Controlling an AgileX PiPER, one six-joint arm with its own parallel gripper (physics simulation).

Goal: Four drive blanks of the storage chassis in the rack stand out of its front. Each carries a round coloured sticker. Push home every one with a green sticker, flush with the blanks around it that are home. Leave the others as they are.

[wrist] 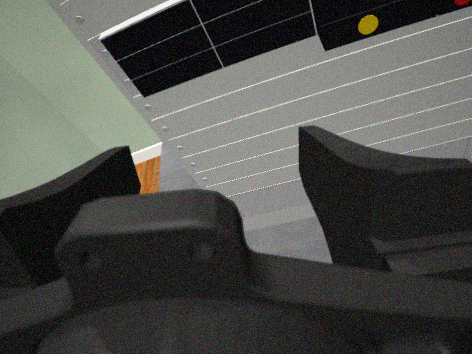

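Note:
The black storage chassis (165, 55) shows in part along the top of the wrist view, with its drive blanks in rows. A blank with a yellow sticker (368, 24) stands out of the front at the upper right. Part of a red sticker (462, 1) shows at the top right edge. No green sticker shows in this view. The blanks at the left end of the chassis look level with one another and carry no sticker that shows. My gripper (215, 157) is open, its two black fingers wide apart with nothing between them. In the picture the fingers lie below the chassis.
Grey rack panels (260, 110) with bright seams lie below the chassis. The rack's side rail with small screws (147, 107) runs down on the left. Beyond it are a pale green wall (45, 95), a white skirting strip (150, 151) and a brown wooden floor patch (150, 175).

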